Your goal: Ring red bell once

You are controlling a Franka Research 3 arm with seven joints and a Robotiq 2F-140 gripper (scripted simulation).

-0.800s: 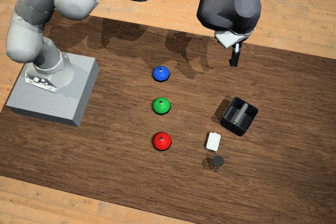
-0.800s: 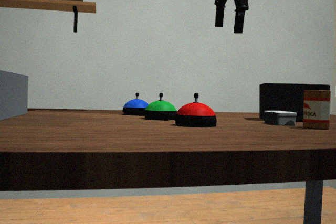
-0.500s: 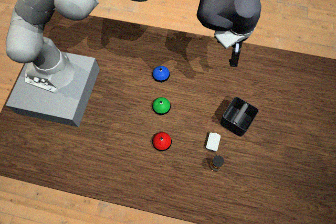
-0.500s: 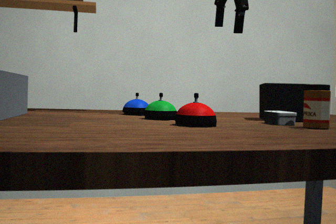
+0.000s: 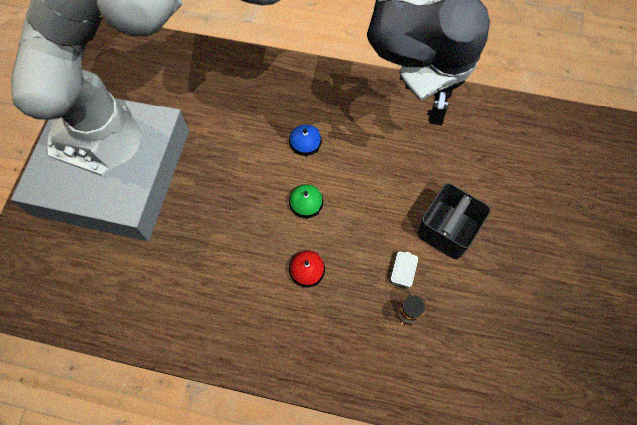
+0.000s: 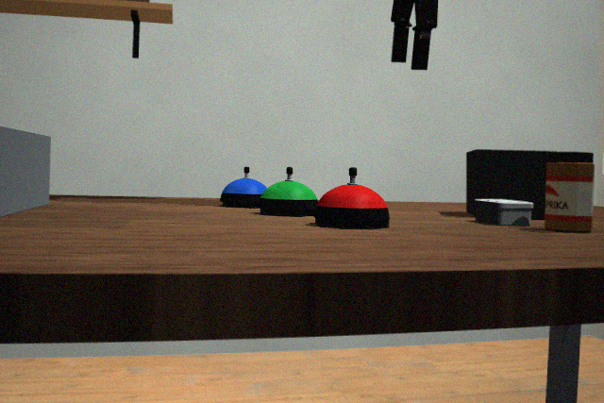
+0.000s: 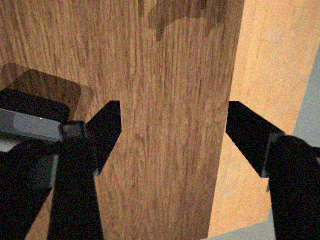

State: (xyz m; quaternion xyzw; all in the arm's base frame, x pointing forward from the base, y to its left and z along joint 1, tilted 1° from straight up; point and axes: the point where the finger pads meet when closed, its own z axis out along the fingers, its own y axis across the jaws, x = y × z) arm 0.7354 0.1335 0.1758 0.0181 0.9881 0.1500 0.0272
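Right now my hand is 230 mm past the red bell, 340 mm to the left of it and 240 mm above it. From my hand the other things lie so: black bin (90 mm ahead, 180 mm to the right, 240 mm below).
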